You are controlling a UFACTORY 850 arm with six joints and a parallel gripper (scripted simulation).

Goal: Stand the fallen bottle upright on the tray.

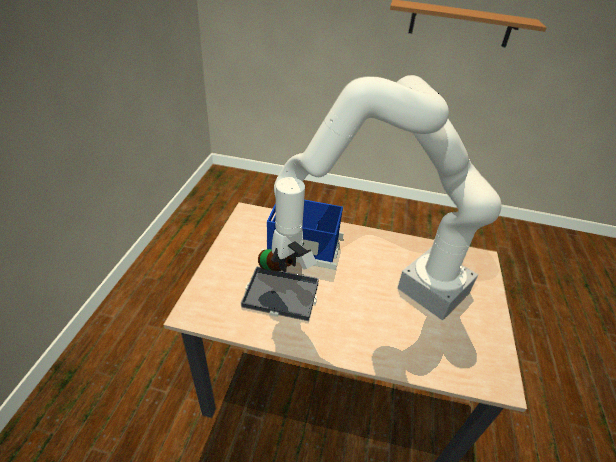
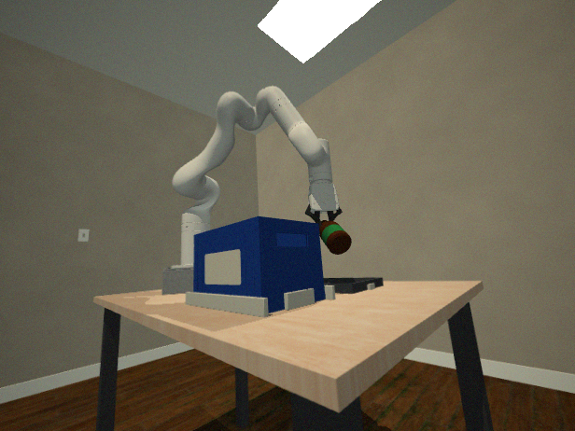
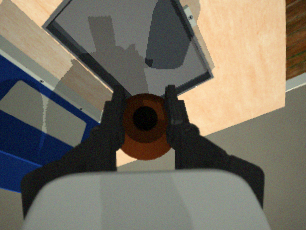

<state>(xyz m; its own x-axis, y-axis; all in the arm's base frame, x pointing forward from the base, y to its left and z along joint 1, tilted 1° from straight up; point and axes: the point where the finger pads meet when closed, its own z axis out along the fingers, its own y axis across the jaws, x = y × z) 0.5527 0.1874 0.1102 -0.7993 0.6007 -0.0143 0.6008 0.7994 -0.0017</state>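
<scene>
The bottle is 4 cm ahead of my hand, 3 cm to the right of it and 3 cm below it. From my hand the other things lie so: dark tray: 2 cm ahead, 3 cm to the right, 19 cm below; then blue crate: 1 cm behind, 32 cm to the right, 12 cm below.
</scene>
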